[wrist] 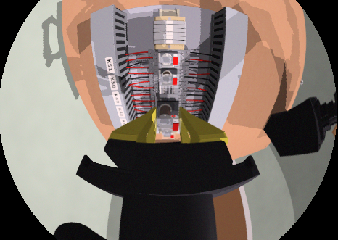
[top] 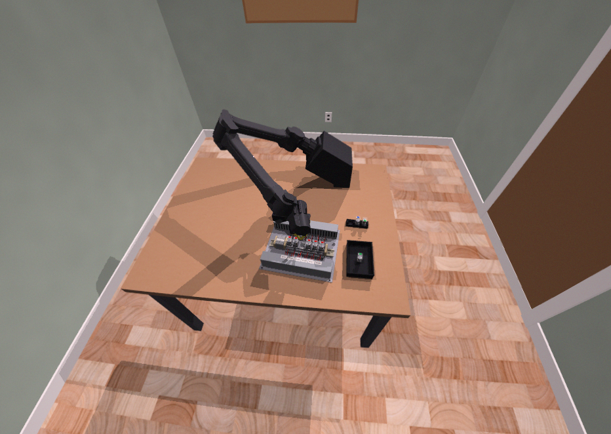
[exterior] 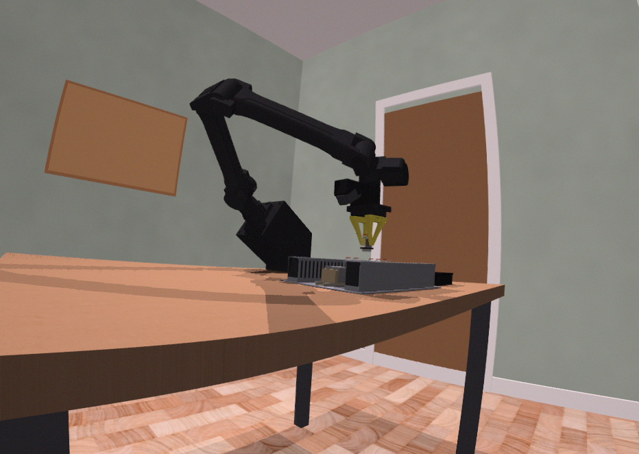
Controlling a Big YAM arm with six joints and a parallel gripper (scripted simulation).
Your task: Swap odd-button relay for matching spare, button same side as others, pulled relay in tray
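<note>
The grey relay panel is 110 mm below my hand. The rest, counted from my hand: black tray 70 mm ahead, 250 mm to the left, 90 mm below.
</note>
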